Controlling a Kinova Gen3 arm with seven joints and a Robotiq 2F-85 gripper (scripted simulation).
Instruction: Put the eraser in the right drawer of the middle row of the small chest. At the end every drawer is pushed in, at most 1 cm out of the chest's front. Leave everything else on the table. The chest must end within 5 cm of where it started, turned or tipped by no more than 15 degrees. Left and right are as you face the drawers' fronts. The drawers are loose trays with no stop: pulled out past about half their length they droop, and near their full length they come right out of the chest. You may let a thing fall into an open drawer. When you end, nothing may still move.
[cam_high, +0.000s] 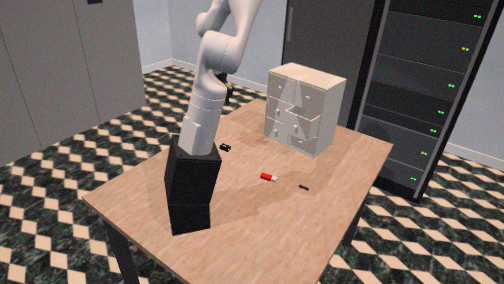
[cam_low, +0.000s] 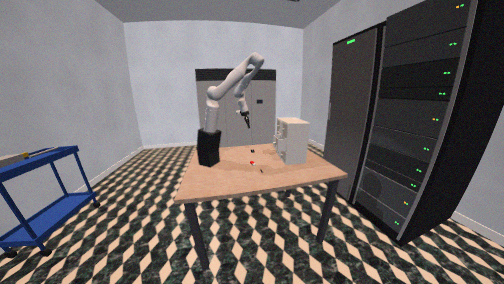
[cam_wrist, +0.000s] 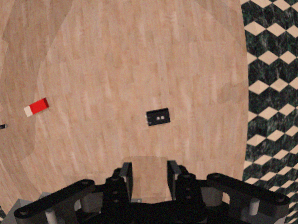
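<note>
My gripper is now 26 cm to the left of the eraser and 26 cm above it. Also, from my hand: thin dark object 4 cm ahead, 40 cm to the right, 26 cm below.
</note>
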